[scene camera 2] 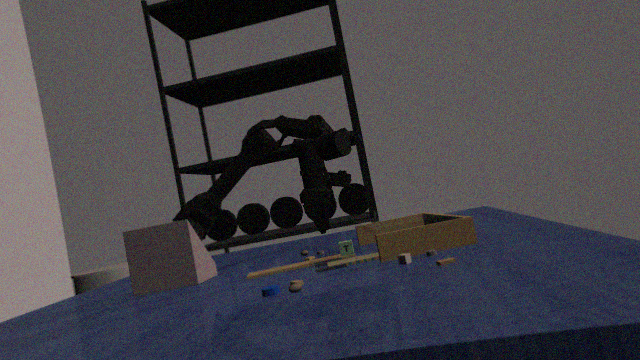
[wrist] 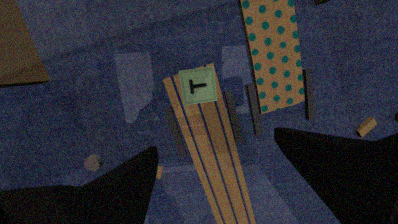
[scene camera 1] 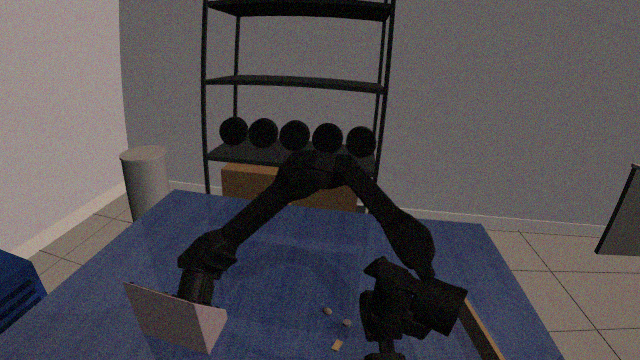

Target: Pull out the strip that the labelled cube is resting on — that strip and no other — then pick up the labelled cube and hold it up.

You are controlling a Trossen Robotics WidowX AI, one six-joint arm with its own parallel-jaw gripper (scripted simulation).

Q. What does the gripper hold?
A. Nothing.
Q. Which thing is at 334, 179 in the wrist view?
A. The gripper.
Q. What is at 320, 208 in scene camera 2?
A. The gripper.
